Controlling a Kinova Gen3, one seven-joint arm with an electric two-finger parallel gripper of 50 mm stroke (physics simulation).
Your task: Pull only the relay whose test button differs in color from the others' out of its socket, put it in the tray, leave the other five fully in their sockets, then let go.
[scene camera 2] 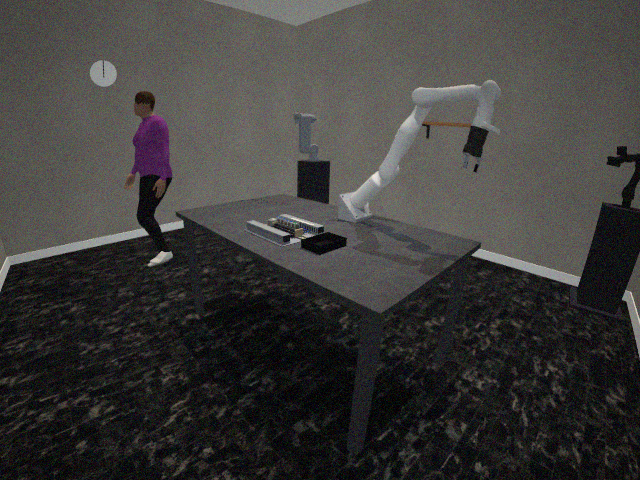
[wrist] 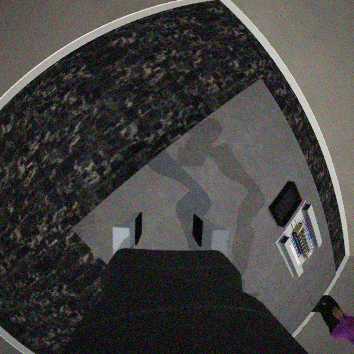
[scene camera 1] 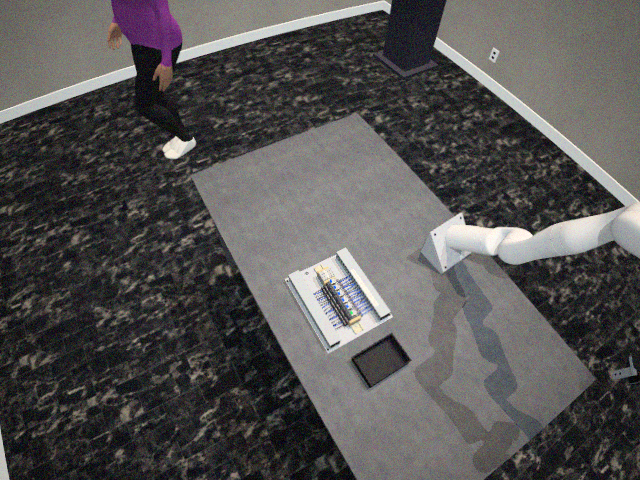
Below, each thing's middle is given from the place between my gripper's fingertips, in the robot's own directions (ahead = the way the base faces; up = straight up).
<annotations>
My gripper is now 38 cm short of the light panel [scene camera 1: 369, 321], 72 cm to the left of it and 36 cm above it.
</annotations>
